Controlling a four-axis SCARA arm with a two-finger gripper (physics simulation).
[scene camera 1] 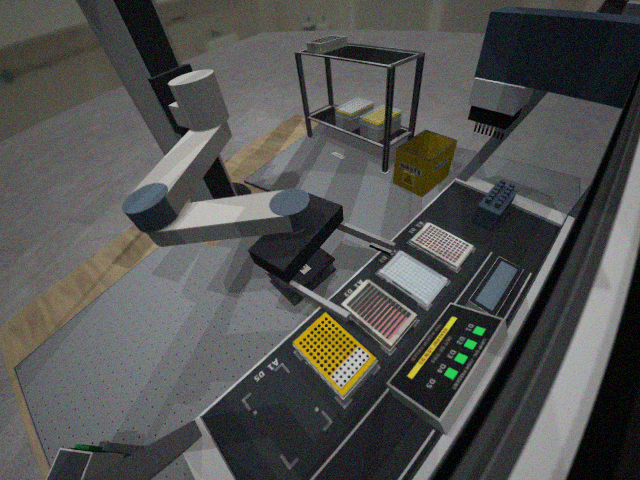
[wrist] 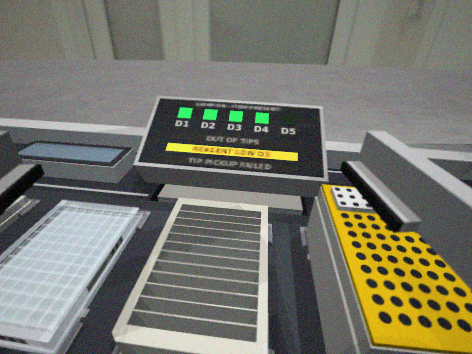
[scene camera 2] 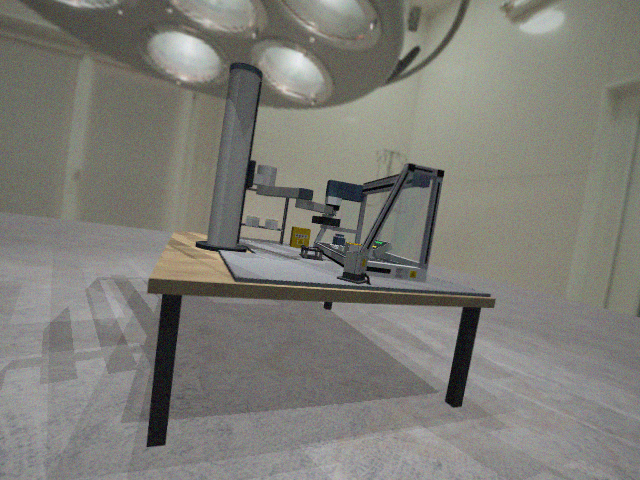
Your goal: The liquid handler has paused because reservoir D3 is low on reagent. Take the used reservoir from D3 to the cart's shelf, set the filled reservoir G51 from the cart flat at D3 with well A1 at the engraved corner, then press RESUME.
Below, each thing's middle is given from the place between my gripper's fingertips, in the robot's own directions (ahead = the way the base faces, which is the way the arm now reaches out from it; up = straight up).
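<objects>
Clear well plate (scene camera 1: 421, 283): 11 cm below my hand, 4 cm ahead of it, 12 cm to the left of it. Yellow bin (scene camera 1: 422, 162): 11 cm below my hand, 10 cm behind it, 55 cm to the left of it.
</objects>
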